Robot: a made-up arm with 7 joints. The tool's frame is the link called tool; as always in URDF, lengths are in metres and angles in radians. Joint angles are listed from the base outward.
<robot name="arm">
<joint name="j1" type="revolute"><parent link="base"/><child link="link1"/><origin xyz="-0.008 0.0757 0.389" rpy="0 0 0"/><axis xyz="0 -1 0"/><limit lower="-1.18" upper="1.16"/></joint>
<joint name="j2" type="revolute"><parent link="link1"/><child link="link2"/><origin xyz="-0.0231 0.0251 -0.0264" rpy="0 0 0"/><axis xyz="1 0 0"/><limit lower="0.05" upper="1.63"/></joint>
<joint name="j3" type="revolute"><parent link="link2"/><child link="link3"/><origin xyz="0.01 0.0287 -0.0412" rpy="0 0 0"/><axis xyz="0 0 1"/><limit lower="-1.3" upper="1.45"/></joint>
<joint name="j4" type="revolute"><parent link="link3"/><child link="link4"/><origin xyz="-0.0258 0.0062 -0.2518" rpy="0 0 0"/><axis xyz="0 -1 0"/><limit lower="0.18" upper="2.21"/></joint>
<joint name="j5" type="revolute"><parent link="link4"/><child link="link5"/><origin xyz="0.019 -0.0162 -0.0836" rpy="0 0 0"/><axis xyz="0 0 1"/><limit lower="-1.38" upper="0.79"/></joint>
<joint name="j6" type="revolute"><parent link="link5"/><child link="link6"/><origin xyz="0.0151 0.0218 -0.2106" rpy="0 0 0"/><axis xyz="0 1 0"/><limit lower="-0.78" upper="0.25"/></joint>
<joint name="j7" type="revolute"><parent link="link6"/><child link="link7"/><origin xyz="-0.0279 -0.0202 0.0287" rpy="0 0 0"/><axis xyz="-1 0 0"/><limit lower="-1.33" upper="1.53"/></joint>
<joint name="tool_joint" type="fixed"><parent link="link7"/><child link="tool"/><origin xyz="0.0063 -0.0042 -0.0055" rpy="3.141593 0 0"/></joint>
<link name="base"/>
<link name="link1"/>
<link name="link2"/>
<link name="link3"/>
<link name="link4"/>
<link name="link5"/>
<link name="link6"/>
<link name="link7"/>
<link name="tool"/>
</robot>
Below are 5 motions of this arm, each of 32 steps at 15 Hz.
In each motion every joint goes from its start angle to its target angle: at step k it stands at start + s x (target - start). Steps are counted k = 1, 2, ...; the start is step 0. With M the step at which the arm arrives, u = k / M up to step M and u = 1 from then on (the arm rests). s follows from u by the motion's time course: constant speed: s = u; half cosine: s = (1 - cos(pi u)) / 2; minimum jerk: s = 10 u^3 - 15 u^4 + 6 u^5.
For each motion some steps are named. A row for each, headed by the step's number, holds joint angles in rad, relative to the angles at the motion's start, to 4 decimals.
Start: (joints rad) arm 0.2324 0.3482 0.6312 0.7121 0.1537 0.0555 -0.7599
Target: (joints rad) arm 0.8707 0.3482 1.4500 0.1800 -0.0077 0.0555 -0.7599
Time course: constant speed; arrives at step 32
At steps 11, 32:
11: 0.2194 0.0000 0.2815 -0.1829 -0.0555 0.0000 0.0000
32: 0.6383 0.0000 0.8188 -0.5321 -0.1614 0.0000 0.0000

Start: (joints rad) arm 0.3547 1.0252 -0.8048 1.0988 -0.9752 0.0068 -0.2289
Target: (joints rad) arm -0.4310 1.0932 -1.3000 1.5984 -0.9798 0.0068 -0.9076
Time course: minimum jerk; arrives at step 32
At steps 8, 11, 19, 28, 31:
8: -0.0813 0.0070 -0.0513 0.0517 -0.0005 0.0000 -0.0703
11: -0.1772 0.0153 -0.1117 0.1127 -0.0010 0.0000 -0.1531
19: -0.5278 0.0457 -0.3326 0.3356 -0.0031 0.0000 -0.4559
28: -0.7731 0.0669 -0.4873 0.4916 -0.0045 0.0000 -0.6678
31: -0.7855 0.0680 -0.4951 0.4995 -0.0046 0.0000 -0.6785

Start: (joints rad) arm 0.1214 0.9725 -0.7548 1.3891 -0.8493 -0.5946 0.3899
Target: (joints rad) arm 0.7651 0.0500 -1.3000 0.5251 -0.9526 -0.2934 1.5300
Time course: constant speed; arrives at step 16
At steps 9, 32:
9: 0.3621 -0.5189 -0.3067 -0.4860 -0.0581 0.1694 0.6413
32: 0.6437 -0.9225 -0.5452 -0.8640 -0.1033 0.3012 1.1401

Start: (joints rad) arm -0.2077 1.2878 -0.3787 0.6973 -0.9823 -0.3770 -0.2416
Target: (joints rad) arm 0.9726 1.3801 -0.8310 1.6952 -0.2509 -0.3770 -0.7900
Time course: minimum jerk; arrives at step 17
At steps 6, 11, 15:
6: 0.2830 0.0221 -0.1084 0.2393 0.1754 0.0000 -0.1315
11: 0.8973 0.0702 -0.3439 0.7586 0.5560 0.0000 -0.4169
15: 1.1643 0.0910 -0.4462 0.9844 0.7215 0.0000 -0.5410

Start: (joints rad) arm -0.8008 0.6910 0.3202 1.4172 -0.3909 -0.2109 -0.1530
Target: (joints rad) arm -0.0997 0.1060 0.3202 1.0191 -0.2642 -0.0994 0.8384
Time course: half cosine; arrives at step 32
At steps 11, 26, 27, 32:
11: 0.1853 -0.1546 0.0000 -0.1052 0.0335 0.0295 0.2620
26: 0.6420 -0.5357 0.0000 -0.3646 0.1160 0.1021 0.9079
27: 0.6597 -0.5505 0.0000 -0.3746 0.1192 0.1049 0.9329
32: 0.7011 -0.5850 0.0000 -0.3981 0.1267 0.1115 0.9914

